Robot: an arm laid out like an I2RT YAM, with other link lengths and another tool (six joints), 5 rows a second.
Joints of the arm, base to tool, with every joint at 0 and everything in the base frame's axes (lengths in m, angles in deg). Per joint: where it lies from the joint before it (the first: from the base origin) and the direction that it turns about. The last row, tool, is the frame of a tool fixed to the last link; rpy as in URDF.
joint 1: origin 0 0 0.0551 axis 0 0 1
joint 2: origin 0.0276 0.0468 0.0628 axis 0 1 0
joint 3: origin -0.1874 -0.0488 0 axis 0 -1 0
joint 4: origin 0.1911 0.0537 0.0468 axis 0 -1 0
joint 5: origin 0.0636 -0.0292 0.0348 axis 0 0 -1
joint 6: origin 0.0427 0 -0.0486 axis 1 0 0
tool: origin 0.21 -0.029 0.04 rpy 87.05 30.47 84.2
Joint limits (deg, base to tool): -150..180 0..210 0..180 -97..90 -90..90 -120..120
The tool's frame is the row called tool.
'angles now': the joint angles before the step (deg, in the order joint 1, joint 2, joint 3, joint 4, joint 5, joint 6). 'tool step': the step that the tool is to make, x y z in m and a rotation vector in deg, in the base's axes. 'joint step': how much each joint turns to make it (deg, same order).
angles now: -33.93 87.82 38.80 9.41 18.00 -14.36
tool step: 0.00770 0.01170 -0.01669 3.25 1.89 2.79
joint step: 0.09 1.70 1.78 -3.30 -3.11 -0.57
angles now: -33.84 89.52 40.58 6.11 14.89 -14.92
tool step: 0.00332 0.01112 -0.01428 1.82 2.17 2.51
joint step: 0.35 1.18 0.39 -1.71 -1.77 -1.32
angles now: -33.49 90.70 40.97 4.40 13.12 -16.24
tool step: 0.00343 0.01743 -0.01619 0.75 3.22 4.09
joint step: 1.27 0.92 -0.94 -0.63 -1.12 -2.88
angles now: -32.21 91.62 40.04 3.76 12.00 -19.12
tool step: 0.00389 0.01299 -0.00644 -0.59 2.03 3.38
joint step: 1.44 0.03 -1.01 0.14 -0.12 -2.54
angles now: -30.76 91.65 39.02 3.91 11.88 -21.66
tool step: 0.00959 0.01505 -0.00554 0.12 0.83 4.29
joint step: 1.01 0.46 -0.67 0.86 -1.92 -2.72
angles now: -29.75 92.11 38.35 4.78 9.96 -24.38
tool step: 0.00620 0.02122 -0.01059 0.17 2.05 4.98
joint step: 1.79 0.51 -1.04 0.15 -1.42 -3.01
